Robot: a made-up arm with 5 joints.
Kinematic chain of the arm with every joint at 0, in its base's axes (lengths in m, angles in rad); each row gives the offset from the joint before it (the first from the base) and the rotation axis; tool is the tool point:
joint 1: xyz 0 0 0.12 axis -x
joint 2: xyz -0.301 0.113 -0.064 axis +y
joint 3: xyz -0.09 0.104 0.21 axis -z
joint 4: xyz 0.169 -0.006 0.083 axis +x
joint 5: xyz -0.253 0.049 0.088 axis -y
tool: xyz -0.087 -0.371 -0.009
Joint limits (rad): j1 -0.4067..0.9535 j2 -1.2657..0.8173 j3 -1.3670..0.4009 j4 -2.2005..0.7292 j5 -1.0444..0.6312
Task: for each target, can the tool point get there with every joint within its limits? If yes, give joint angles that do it. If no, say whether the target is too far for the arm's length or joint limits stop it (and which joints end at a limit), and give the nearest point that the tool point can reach.
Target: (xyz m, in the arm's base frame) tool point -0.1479 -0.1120 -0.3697
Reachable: no: joint limits stop it (at a limit: joint 2, joint 3, joint 4, joint 5) | nearest point -0.4961 -0.0782 -0.2219 | short by 0.380 m
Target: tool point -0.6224 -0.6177 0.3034
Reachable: no: joint limits stop it (at a limit: joint 1) | nearest point -0.5486 -0.2554 0.3402 | short by 0.372 m
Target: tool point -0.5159 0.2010 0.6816
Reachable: yes | joints 0.1008 0.0420 -0.4343 -1.2499 -0.3614
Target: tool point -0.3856 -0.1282 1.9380
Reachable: no: too far | nearest point -0.3331 0.0417 0.8061 | short by 1.146 m
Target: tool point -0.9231 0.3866 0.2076
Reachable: yes | joints -0.0770 -0.9305 -0.0881 -1.8504 -0.3832
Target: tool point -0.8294 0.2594 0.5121
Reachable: yes | joints -0.2214 -0.5024 -0.1125 -1.7244 -0.2425
